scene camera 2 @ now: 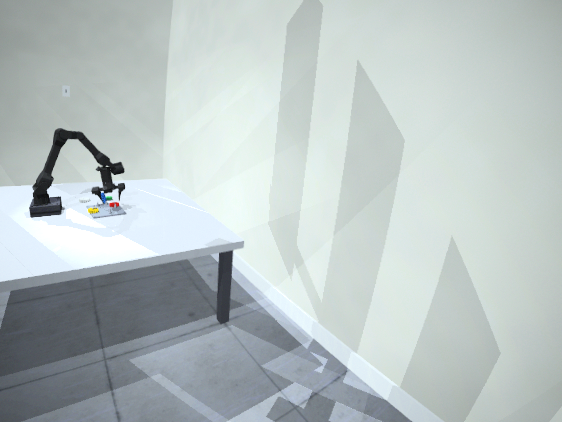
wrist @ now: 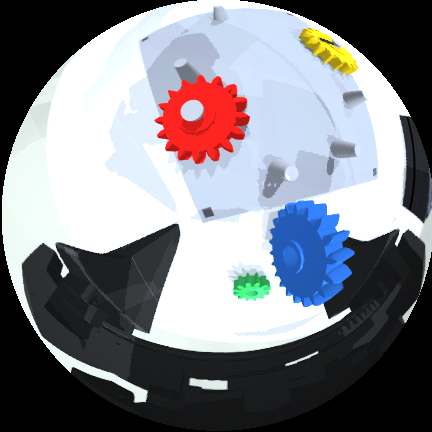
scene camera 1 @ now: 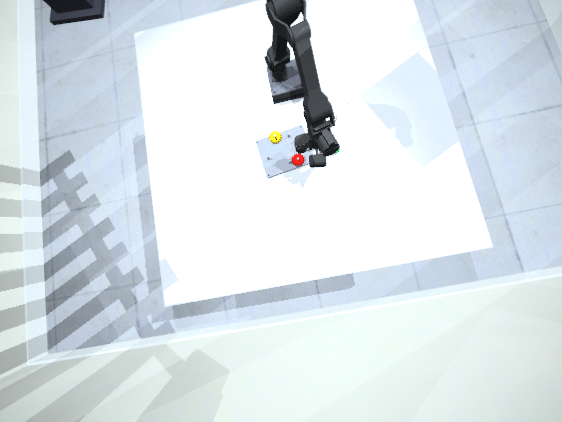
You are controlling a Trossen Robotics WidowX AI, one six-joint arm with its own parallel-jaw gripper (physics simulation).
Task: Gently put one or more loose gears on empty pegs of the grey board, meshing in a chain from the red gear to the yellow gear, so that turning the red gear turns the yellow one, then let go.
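Frame: origin at the arm's base, x back, y right, z up, level; millimetres.
Where they show: gripper, between the fingertips: (scene camera 2: 111, 202) (wrist: 236, 227) (scene camera 1: 315, 154); arm's base, origin of its link: (scene camera 2: 41, 203) (scene camera 1: 279, 74).
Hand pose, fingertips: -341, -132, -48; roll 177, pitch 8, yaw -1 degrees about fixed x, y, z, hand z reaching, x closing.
Things, the pixels of their centre, and the offset from my fingertips, as dx, dy, dz. "spot": a spot on its surface instead. Level surfaces: height alone.
- grey board, middle of its body: (wrist: 276, 50) (scene camera 1: 284, 149) (scene camera 2: 104, 207) +31, +129, +7
- red gear, a spot on its surface: (wrist: 203, 118) (scene camera 1: 298, 157) (scene camera 2: 113, 202) spot: -15, +71, +17
- yellow gear, middle of its body: (scene camera 1: 275, 136) (scene camera 2: 93, 210) +87, +164, +9
- blue gear, middle of its body: (wrist: 300, 253) (scene camera 2: 104, 197) +41, -3, +26
- small green gear, middle of its body: (wrist: 251, 286) (scene camera 2: 108, 198) +19, -79, +1
- white table, height of its surface: dz -8
The grey board (scene camera 1: 271, 162) (scene camera 2: 118, 212) (wrist: 282, 100) carries the red gear (scene camera 1: 298, 159) (scene camera 2: 113, 204) (wrist: 203, 118) and the yellow gear (scene camera 1: 275, 137) (scene camera 2: 93, 210) (wrist: 328, 50) on pegs. Several pegs are bare, one of them (wrist: 284, 172) near the board's edge. My gripper (scene camera 1: 309, 152) (scene camera 2: 108, 193) (wrist: 236, 227) is open and hangs low just off that edge. The blue gear (scene camera 2: 103, 198) (wrist: 306, 252) sits tilted between the fingers, close to the right one, off the board. The small green gear (scene camera 1: 337, 149) (scene camera 2: 108, 198) (wrist: 251, 285) lies flat on the table beside it.
The arm's base plate (scene camera 1: 285, 85) stands behind the board on the white table (scene camera 1: 363, 209) (scene camera 2: 175, 226). The arm's links hang over the board's back right corner.
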